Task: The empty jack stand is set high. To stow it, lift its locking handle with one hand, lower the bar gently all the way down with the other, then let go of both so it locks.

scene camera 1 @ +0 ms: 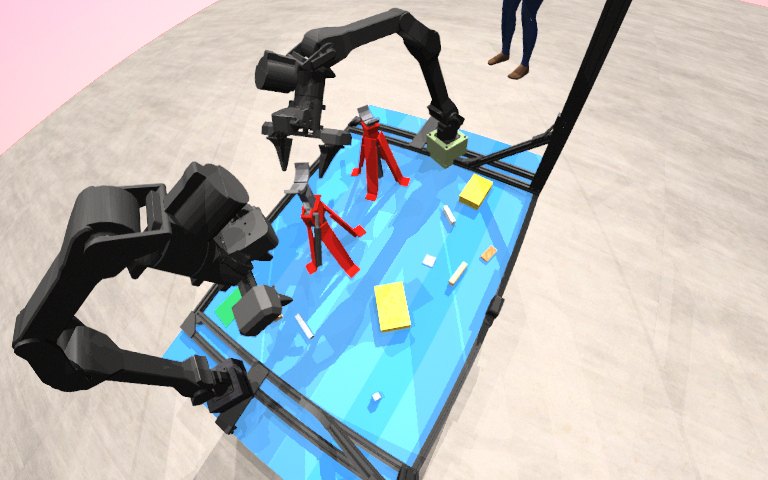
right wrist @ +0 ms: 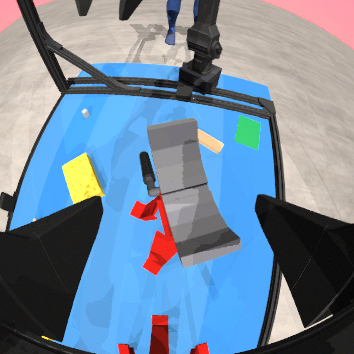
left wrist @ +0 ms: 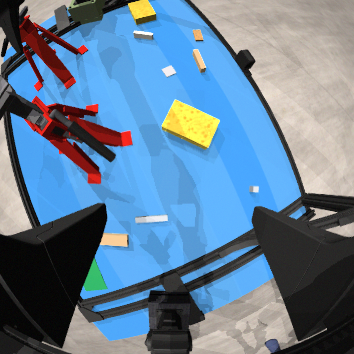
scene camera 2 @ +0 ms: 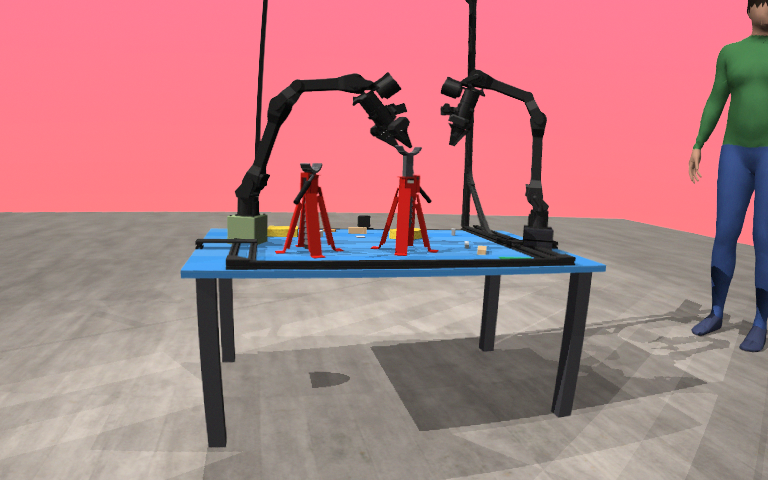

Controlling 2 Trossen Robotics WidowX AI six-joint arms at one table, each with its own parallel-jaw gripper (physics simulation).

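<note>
The red jack stand stands upright with its grey bar raised high. The grey saddle tops the bar. Its black locking handle slants down from the body. My right gripper is open just above the saddle, which shows between its fingers in the right wrist view. My left gripper is open and empty, up and to the side of the stand, apart from the handle.
A second red stand with its saddle low stands beside the first. Yellow sponges, small blocks and a green patch lie on the blue table. Black frame rails edge it, with a tall post.
</note>
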